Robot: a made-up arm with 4 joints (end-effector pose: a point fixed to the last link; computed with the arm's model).
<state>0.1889 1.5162 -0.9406 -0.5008</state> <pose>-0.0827 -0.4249 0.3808 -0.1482 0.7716 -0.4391 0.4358</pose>
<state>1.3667 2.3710 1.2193 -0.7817</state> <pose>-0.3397 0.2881 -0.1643 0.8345 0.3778 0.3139 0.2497</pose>
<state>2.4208 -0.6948 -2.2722 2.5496</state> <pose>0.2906 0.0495 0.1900 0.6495 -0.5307 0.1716 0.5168</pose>
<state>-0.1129 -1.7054 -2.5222 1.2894</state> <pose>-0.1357 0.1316 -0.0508 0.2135 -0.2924 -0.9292 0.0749</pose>
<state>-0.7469 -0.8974 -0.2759 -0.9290</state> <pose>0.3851 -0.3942 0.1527 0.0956 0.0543 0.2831 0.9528</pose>
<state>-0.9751 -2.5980 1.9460 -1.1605</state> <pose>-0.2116 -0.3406 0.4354 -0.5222 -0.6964 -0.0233 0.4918</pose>
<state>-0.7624 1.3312 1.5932 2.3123</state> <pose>0.3445 0.0980 -0.2813 0.7654 -0.0481 0.0646 0.6385</pose>
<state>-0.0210 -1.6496 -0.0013 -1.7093</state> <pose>0.0125 -0.5649 0.1955 0.0003 0.0299 0.0106 0.9995</pose>
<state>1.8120 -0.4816 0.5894 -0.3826</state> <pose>-0.5311 -0.2193 0.3494 -0.1123 0.0665 -0.5895 0.7972</pose>
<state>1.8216 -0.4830 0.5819 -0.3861</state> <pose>-0.5347 -0.2113 0.3485 -0.1107 0.0670 -0.5964 0.7922</pose>
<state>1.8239 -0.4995 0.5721 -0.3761</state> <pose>-0.5360 -0.2043 0.3532 -0.1200 0.0584 -0.6007 0.7883</pose>
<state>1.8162 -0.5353 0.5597 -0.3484</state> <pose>-0.5342 -0.1988 0.3651 -0.1434 0.0379 -0.6007 0.7856</pose>
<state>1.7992 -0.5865 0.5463 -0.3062</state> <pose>-0.5296 -0.1946 0.3824 -0.1778 0.0075 -0.5953 0.7835</pose>
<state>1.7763 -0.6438 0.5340 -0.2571</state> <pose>-0.5233 -0.1914 0.4014 -0.2163 -0.0278 -0.5846 0.7815</pose>
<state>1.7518 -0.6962 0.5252 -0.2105</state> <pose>-0.5164 -0.1896 0.4186 -0.2512 -0.0614 -0.5706 0.7795</pose>
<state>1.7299 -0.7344 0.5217 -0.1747</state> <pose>-0.5102 -0.1903 0.4315 -0.2766 -0.0869 -0.5564 0.7787</pose>
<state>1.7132 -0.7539 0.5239 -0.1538</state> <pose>-0.5049 -0.1942 0.4390 -0.2901 -0.1012 -0.5448 0.7803</pose>
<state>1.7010 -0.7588 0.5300 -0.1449</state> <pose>-0.5006 -0.2005 0.4424 -0.2946 -0.1064 -0.5360 0.7839</pose>
